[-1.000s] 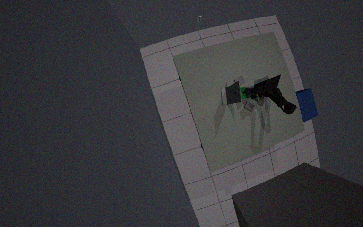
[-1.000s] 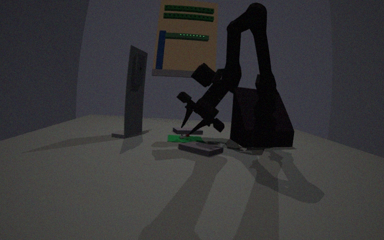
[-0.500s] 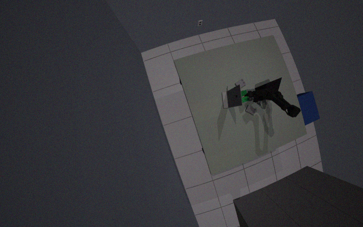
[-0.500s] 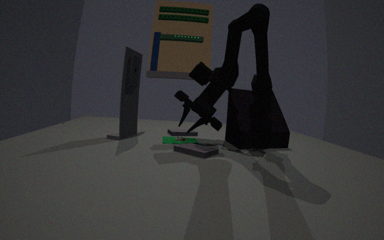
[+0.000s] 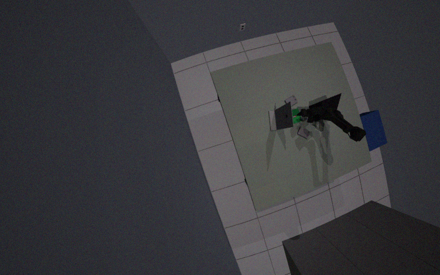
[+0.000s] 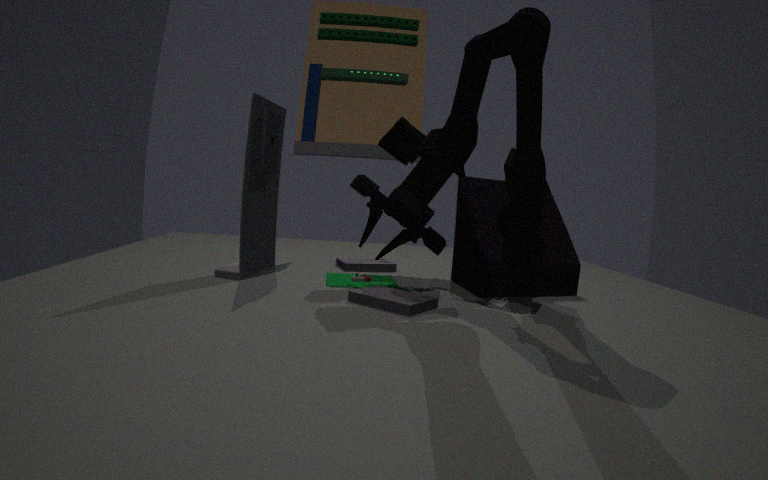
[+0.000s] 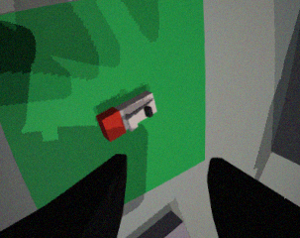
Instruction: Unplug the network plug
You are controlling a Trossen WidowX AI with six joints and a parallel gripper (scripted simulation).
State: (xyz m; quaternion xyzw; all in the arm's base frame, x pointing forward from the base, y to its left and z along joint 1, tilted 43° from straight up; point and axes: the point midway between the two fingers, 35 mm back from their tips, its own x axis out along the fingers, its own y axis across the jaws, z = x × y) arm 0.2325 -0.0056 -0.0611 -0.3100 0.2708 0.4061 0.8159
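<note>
The network plug lies 10 mm ahead of my gripper tip and 40 mm below it. The rest, counted from my gripper tip: green marked square: 10 mm ahead, 50 mm below.
</note>
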